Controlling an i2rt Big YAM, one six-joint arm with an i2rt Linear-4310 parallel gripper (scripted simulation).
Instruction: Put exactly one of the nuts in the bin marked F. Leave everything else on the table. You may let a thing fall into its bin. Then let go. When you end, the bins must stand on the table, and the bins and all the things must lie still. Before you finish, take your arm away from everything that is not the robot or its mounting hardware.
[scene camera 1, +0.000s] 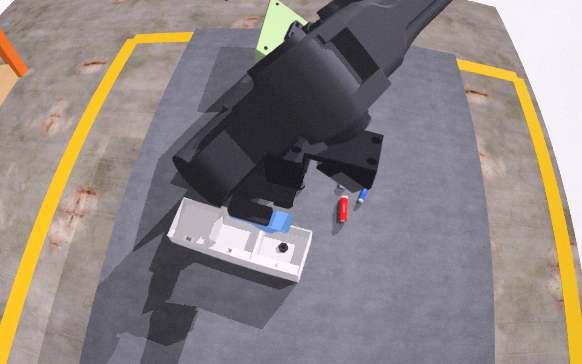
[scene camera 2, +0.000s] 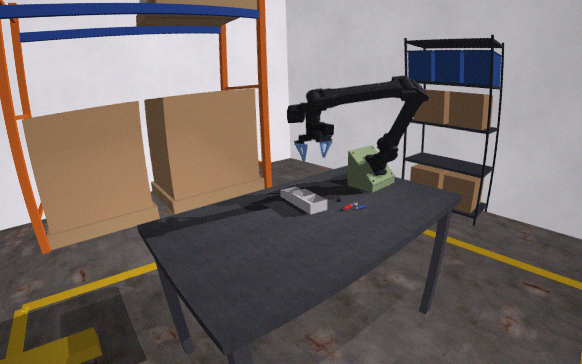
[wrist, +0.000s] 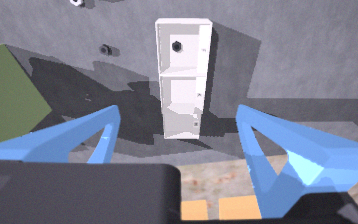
I see my gripper (scene camera 1: 278, 197) and a white bin (scene camera 1: 195, 219).
The white bin is seen too in scene camera 2 (scene camera 2: 306, 200) and in the wrist view (wrist: 182, 75). My gripper is seen too in the wrist view (wrist: 178, 111).
